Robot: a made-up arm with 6 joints.
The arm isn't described. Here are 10 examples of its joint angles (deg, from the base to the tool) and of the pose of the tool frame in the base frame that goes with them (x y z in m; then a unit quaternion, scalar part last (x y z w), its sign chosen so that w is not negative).
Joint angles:
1: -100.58 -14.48 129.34 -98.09 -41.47 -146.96
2: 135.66 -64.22 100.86 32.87 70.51 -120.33
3: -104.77 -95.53 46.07 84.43 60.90 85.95
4: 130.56 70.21 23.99 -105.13 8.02 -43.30
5: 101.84 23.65 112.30 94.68 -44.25 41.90
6: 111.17 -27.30 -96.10 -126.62 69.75 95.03
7: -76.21 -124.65 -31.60 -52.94 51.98 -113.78
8: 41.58 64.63 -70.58 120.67 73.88 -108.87
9: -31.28 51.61 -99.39 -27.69 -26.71 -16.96
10: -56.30 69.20 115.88 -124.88 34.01 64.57
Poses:
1: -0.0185 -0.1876 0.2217 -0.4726 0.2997 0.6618 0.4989
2: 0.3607 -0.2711 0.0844 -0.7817 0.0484 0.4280 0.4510
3: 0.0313 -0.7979 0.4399 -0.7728 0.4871 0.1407 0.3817
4: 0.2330 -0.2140 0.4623 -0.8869 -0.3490 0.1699 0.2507
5: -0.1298 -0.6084 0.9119 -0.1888 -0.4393 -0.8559 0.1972
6: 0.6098 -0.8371 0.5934 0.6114 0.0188 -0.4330 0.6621
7: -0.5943 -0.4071 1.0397 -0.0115 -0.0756 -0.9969 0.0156
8: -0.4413 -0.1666 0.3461 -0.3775 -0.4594 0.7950 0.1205
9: 0.0826 -0.2837 0.8432 0.6964 0.2030 0.1896 0.6617
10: -0.1151 -0.2963 1.3918 0.0061 -0.7359 -0.5029 0.4532
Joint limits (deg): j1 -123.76..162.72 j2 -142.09..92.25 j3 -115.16..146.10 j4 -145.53..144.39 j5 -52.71..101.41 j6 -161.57..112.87
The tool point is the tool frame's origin. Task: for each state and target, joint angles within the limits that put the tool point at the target. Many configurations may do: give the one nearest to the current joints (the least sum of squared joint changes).
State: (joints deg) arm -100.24 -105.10 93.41 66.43 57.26 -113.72
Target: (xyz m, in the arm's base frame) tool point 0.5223 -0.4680 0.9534
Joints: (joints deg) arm -120.98 -68.18 98.93 44.51 76.79 -77.50
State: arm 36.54 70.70 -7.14 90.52 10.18 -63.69
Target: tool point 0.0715 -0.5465 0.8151
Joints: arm 43.47 87.28 -0.81 88.25 6.94 -43.54
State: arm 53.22 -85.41 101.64 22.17 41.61 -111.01
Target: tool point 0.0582 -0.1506 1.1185
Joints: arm 7.12 -99.65 126.56 14.80 12.50 -130.54
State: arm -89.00 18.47 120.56 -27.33 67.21 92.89
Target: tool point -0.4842 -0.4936 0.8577
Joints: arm -76.37 27.63 145.32 -3.87 40.48 58.76
